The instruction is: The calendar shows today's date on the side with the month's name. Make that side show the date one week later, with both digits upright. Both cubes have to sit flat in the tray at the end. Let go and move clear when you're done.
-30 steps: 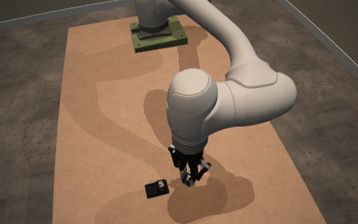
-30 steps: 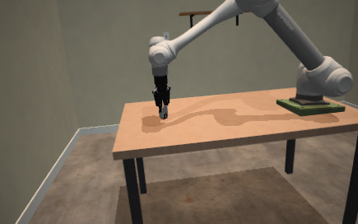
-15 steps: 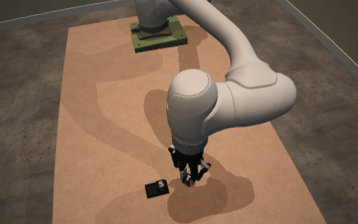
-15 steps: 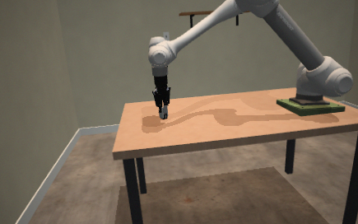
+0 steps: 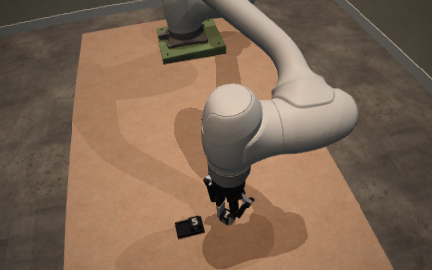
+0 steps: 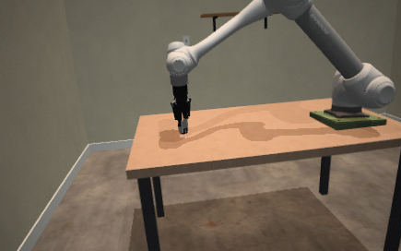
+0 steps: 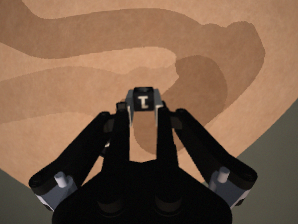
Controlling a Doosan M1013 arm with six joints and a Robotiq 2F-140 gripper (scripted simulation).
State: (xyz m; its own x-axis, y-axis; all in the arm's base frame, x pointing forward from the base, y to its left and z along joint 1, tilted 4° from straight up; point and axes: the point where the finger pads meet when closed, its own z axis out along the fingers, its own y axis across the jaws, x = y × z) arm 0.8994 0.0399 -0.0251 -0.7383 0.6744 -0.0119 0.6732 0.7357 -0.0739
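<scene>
Now: the black cube 3 cm below my hand.
</scene>
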